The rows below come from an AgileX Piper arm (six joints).
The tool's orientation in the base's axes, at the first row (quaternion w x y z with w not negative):
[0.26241 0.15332 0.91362 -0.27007]
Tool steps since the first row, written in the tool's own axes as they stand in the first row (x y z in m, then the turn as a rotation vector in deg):
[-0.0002 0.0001 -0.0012 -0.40 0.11 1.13]
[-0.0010 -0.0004 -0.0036 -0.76 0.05 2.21]
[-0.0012 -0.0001 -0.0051 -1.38 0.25 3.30]
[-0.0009 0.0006 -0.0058 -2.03 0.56 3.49]
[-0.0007 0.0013 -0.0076 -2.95 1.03 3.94]
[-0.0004 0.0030 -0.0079 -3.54 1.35 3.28]
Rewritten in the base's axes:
[-0.0003 0.0007 0.0009 0.82 -0.62 -0.63]
[-0.0008 0.0016 0.0033 1.52 -1.33 -1.18]
[-0.0011 0.0027 0.0044 2.54 -1.88 -1.69]
[-0.0013 0.0037 0.0044 3.28 -1.83 -1.59]
[-0.0019 0.0053 0.0053 4.40 -1.84 -1.59]
[-0.0015 0.0069 0.0046 4.76 -1.28 -0.92]

